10 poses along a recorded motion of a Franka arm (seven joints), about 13 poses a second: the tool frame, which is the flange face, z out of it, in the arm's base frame.
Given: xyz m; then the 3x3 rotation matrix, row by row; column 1 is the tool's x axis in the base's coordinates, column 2 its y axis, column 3 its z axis. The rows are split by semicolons.
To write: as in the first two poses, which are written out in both.
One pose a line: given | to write
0.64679 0.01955 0.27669; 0.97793 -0.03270 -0.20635; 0.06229 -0.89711 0.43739; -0.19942 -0.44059 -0.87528 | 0.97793 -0.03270 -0.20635 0.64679; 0.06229 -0.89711 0.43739 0.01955; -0.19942 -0.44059 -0.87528 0.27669; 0 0 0 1
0.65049 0.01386 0.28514; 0.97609 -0.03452 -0.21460; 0.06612 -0.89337 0.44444; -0.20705 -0.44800 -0.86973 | 0.97609 -0.03452 -0.21460 0.65049; 0.06612 -0.89337 0.44444 0.01386; -0.20705 -0.44800 -0.86973 0.28514; 0 0 0 1
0.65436 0.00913 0.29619; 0.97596 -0.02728 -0.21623; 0.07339 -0.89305 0.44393; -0.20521 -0.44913 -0.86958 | 0.97596 -0.02728 -0.21623 0.65436; 0.07339 -0.89305 0.44393 0.00913; -0.20521 -0.44913 -0.86958 0.29619; 0 0 0 1
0.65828 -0.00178 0.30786; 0.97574 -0.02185 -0.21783; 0.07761 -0.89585 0.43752; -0.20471 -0.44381 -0.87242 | 0.97574 -0.02185 -0.21783 0.65828; 0.07761 -0.89585 0.43752 -0.00178; -0.20471 -0.44381 -0.87242 0.30786; 0 0 0 1
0.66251 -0.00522 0.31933; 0.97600 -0.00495 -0.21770; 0.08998 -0.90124 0.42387; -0.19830 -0.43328 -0.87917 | 0.97600 -0.00495 -0.21770 0.66251; 0.08998 -0.90124 0.42387 -0.00522; -0.19830 -0.43328 -0.87917 0.31933; 0 0 0 1
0.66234 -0.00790 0.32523; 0.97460 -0.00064 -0.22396; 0.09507 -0.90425 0.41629; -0.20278 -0.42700 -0.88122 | 0.97460 -0.00064 -0.22396 0.66234; 0.09507 -0.90425 0.41629 -0.00790; -0.20278 -0.42700 -0.88122 0.32523; 0 0 0 1
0.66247 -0.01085 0.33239; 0.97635 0.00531 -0.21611; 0.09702 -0.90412 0.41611; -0.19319 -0.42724 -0.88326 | 0.97635 0.00531 -0.21611 0.66247; 0.09702 -0.90412 0.41611 -0.01085; -0.19319 -0.42724 -0.88326 0.33239; 0 0 0 1
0.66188 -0.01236 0.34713; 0.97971 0.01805 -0.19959; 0.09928 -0.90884 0.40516; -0.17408 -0.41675 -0.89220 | 0.97971 0.01805 -0.19959 0.66188; 0.09928 -0.90884 0.40516 -0.01236; -0.17408 -0.41675 -0.89220 0.34713; 0 0 0 1
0.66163 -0.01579 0.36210; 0.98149 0.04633 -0.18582; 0.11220 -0.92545 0.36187; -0.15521 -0.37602 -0.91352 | 0.98149 0.04633 -0.18582 0.66163; 0.11220 -0.92545 0.36187 -0.01579; -0.15521 -0.37602 -0.91352 0.36210; 0 0 0 1
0.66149 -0.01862 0.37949; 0.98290 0.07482 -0.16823; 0.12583 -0.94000 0.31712; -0.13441 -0.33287 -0.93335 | 0.98290 0.07482 -0.16823 0.66149; 0.12583 -0.94000 0.31712 -0.01862; -0.13441 -0.33287 -0.93335 0.37949; 0 0 0 1
